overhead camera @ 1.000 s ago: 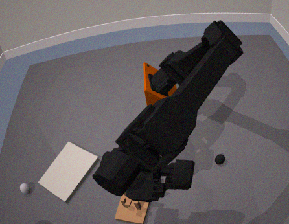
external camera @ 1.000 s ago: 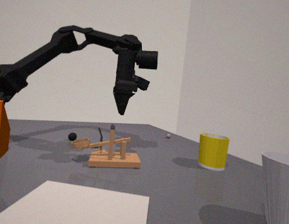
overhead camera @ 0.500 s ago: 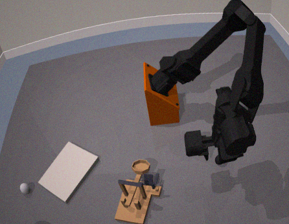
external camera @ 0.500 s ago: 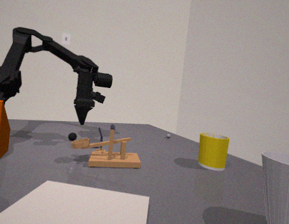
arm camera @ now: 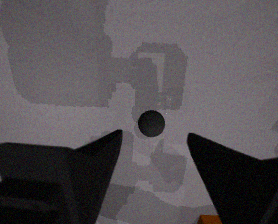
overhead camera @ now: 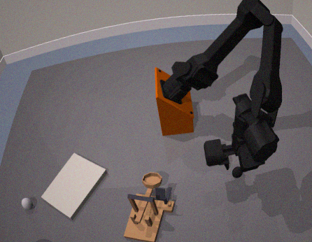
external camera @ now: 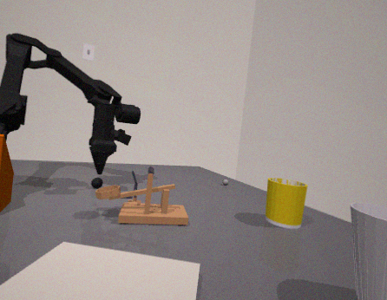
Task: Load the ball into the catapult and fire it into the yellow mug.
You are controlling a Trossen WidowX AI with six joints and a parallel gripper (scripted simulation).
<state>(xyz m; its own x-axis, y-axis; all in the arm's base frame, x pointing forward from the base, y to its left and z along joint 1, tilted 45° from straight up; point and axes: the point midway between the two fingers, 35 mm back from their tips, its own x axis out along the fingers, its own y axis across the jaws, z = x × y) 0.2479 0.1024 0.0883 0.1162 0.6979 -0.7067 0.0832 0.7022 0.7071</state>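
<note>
The black ball is 30 mm below my gripper tip. The rest, counted from my gripper tip: wooden catapult: 50 mm ahead, 230 mm to the right; flat white sheet: 60 mm behind, 460 mm to the right, 40 mm below; small grey ball: 490 mm ahead, 20 mm to the right, 40 mm below.
</note>
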